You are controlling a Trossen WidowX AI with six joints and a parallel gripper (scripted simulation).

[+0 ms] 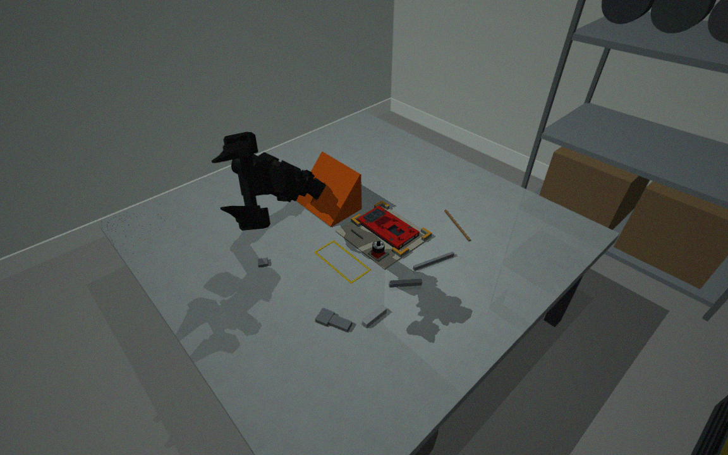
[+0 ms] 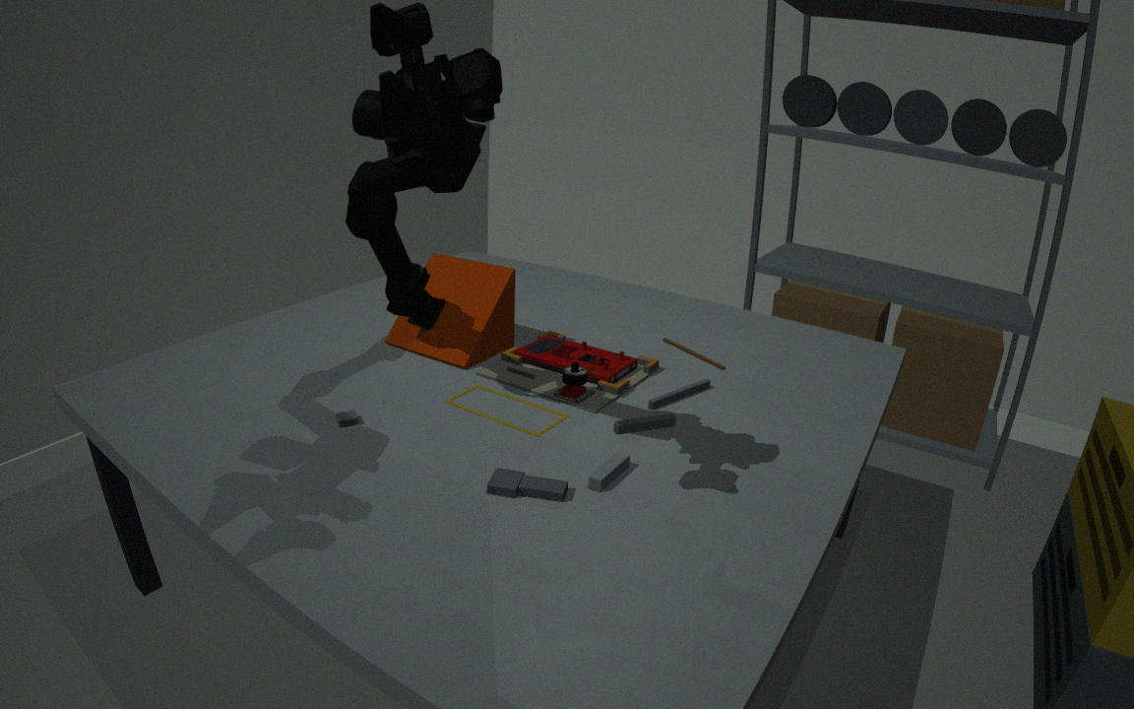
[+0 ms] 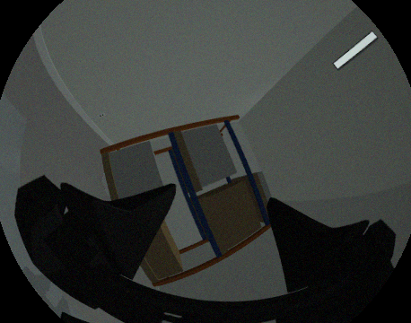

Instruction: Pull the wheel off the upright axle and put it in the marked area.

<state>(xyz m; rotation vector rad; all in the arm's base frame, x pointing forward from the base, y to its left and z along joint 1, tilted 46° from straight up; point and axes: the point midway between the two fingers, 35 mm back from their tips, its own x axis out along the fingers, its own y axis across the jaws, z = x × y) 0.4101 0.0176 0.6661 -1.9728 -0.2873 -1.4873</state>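
My gripper tip is now 51 cm above the wheel, 47 cm to the right of it and 7 cm past it. The rest, counted from my gripper tip: thin wooden stick 78 cm to the left, 55 cm below, 1 cm ahead.
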